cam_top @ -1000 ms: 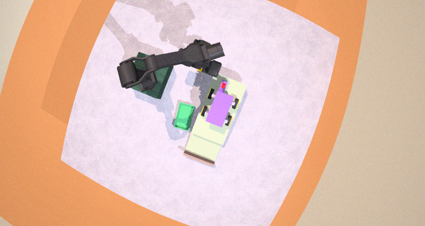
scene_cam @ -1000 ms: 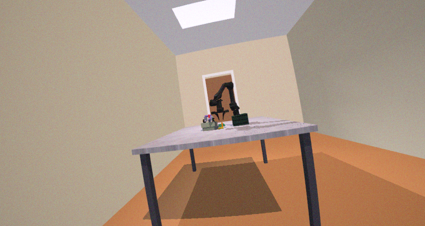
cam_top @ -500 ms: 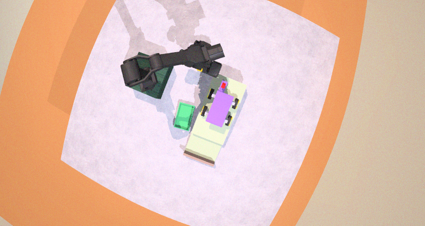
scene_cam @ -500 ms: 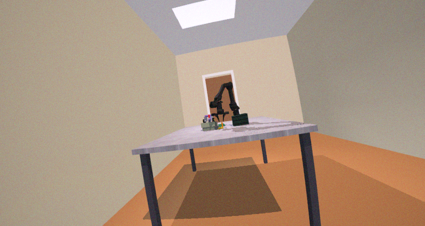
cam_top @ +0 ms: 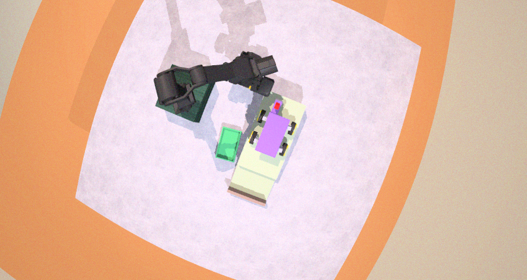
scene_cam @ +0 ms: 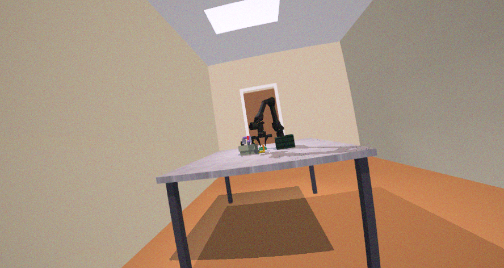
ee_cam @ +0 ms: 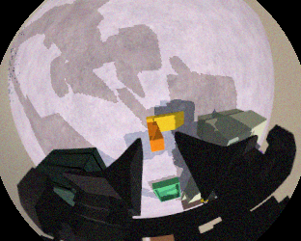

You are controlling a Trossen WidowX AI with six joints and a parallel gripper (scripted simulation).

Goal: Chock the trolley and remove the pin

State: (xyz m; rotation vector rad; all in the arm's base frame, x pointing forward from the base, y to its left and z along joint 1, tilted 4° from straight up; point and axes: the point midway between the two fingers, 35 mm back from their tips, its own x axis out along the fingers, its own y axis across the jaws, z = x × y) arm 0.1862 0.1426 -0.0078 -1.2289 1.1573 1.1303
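My gripper tip is 20 mm short of the yellow chock and 30 mm above it. From my gripper tip the other things lie so: red-headed stop pin 130 mm ahead, 40 mm to the right, 70 mm above; then purple-topped trolley 150 mm ahead, 140 mm to the right, 60 mm above; then ramp 150 mm ahead, 140 mm to the right, 10 mm below.
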